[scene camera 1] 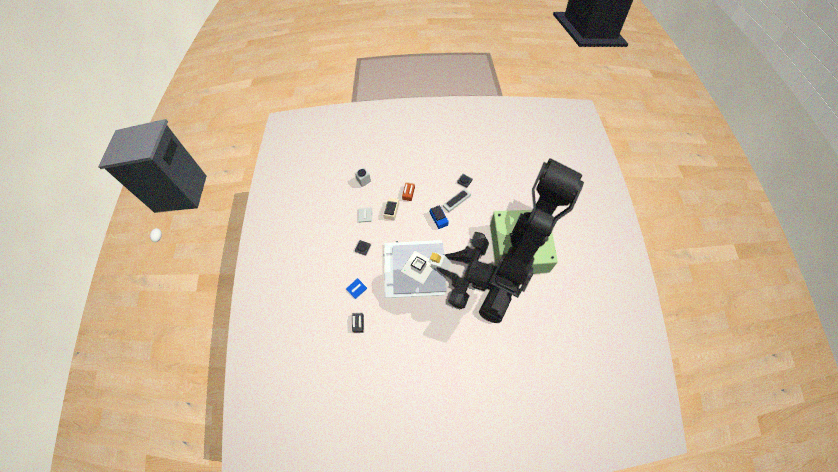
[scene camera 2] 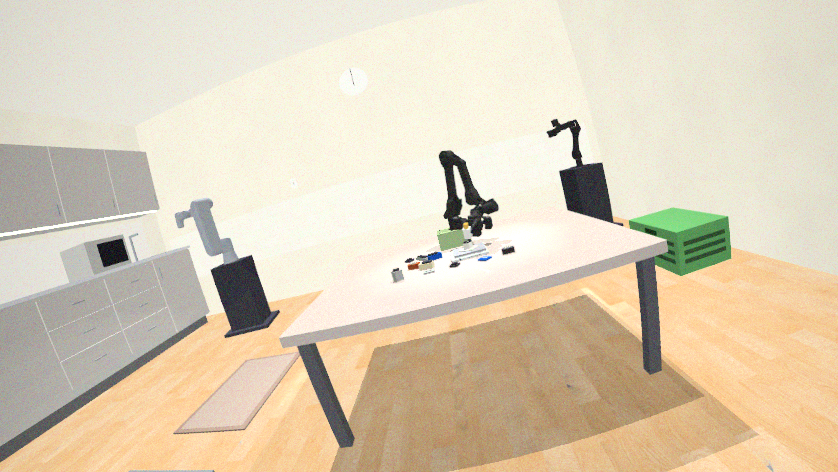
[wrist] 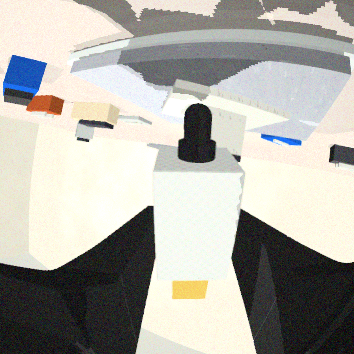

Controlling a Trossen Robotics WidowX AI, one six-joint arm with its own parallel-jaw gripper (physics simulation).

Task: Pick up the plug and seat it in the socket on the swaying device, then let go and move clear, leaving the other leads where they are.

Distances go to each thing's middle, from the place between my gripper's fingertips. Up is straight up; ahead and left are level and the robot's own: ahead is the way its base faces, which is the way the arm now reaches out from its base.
Labels:
Right now the white plug [wrist: 197, 188] is right at my hand. From my hand the other things lie so: white device [scene camera 1: 408, 273] 60 mm ahead, 30 mm to the right, 60 mm below; then blue-black plug [wrist: 28, 72] 40 mm behind, 160 mm to the right, 70 mm below.

